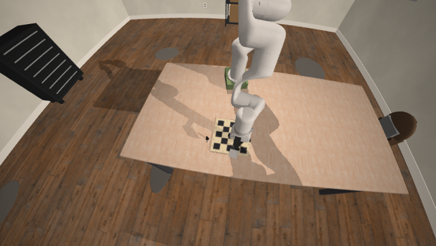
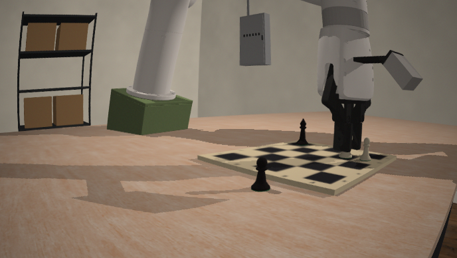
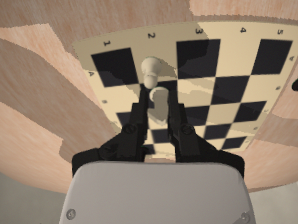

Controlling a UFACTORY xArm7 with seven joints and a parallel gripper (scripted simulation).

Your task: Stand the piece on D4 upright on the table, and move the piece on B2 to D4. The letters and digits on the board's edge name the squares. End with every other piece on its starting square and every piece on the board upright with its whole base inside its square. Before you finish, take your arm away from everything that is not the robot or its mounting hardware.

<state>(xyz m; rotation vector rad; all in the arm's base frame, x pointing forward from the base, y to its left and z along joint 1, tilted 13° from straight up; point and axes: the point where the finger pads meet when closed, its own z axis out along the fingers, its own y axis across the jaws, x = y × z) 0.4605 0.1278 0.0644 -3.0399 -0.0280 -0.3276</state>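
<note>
The white pawn is 30 mm ahead of my hand, 10 mm to the left of it and 20 mm below it. The rest, counted from my hand: chessboard 30 mm behind, 50 mm to the right, 30 mm below; white knight 20 mm below; black bishop 120 mm behind, 20 mm to the left, 10 mm below.
</note>
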